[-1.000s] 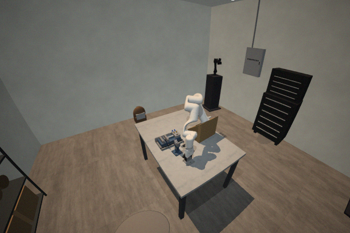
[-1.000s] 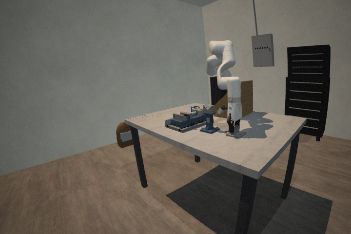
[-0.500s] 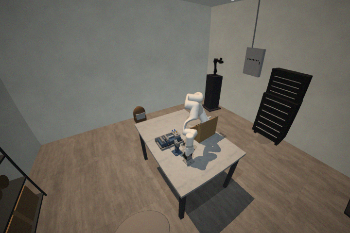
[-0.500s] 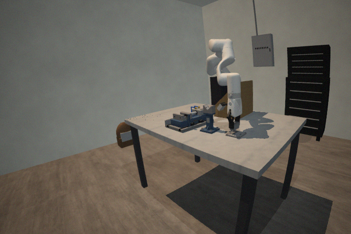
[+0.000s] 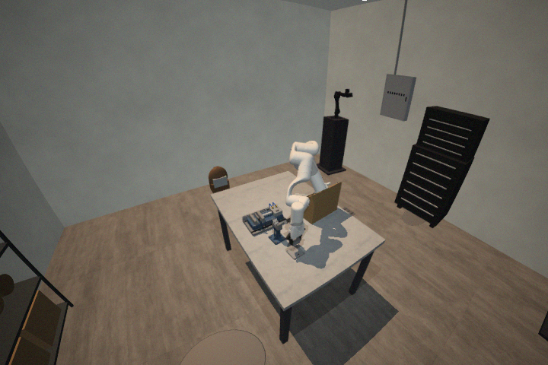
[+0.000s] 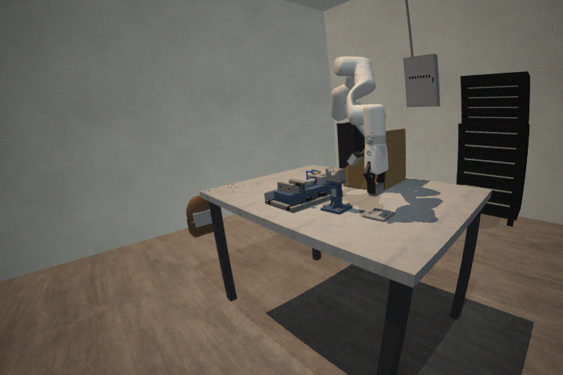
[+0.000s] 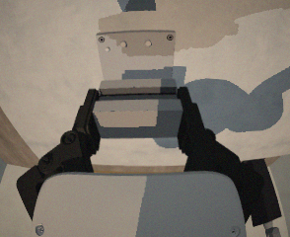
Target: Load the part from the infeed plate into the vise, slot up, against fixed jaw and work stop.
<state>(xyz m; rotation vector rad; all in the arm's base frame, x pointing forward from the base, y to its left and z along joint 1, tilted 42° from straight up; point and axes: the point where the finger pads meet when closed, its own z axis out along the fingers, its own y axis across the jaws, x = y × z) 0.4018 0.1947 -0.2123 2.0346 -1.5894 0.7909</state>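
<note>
Right now my hand is 2 cm to the right of the infeed plate and 10 cm above it. The rest, counted from my hand: air cylinder rod (5 cm ahead, 35 cm to the right, 3 cm below); then work stop (13 cm ahead, 30 cm to the right, 2 cm below); then part (1 cm below).
</note>
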